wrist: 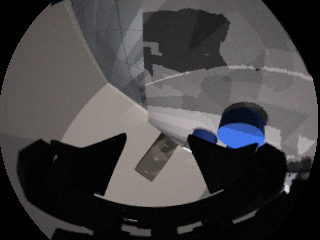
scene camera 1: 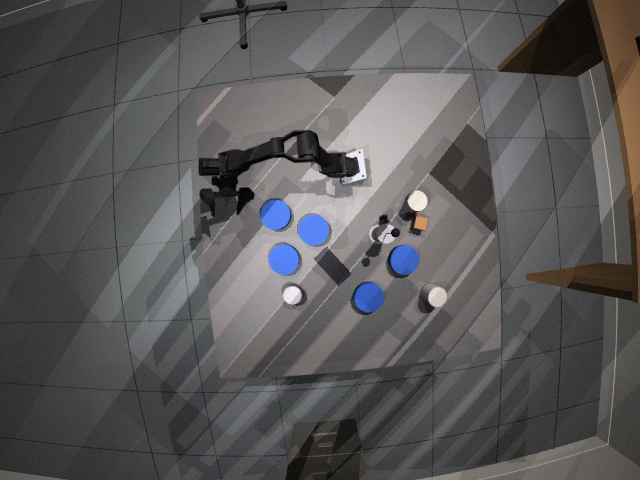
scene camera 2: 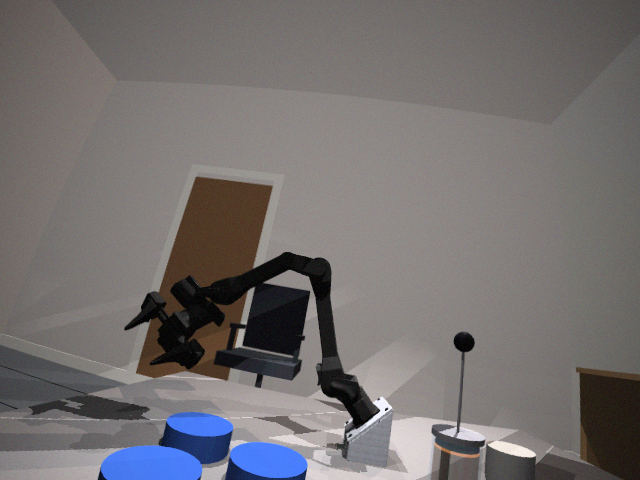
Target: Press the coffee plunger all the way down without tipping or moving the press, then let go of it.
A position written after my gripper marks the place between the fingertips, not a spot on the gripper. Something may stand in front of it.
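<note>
My gripper (scene camera 2: pixel 137 345) is open and it's holding nothing. You can find my gripper (wrist: pixel 157 137) in the wrist view too, and there's the gripper (scene camera 1: pixel 225 215) again in the scene view.
</note>
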